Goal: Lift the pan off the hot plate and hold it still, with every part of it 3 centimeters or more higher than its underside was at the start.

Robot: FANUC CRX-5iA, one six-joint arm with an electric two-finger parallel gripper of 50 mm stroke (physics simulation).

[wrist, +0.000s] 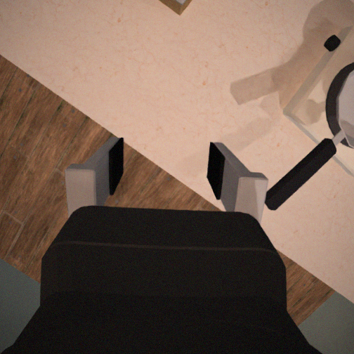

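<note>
The pan shows in part at the right edge of the wrist view, with a dark rim and a grey inside. Its black handle points down and left, toward the right finger. The pan is over the pale hot plate, which has a black knob near its upper left side. My gripper is open and empty, to the left of the handle. The right finger stands close to the handle's end in the view, with a gap between them. The pan's far side is cut off by the frame.
A corner of a wood-edged grey board shows at the top edge. The pale speckled table top ends in a diagonal edge, with brown wood flooring beyond it at the left and below. Shadows fall on the table left of the hot plate.
</note>
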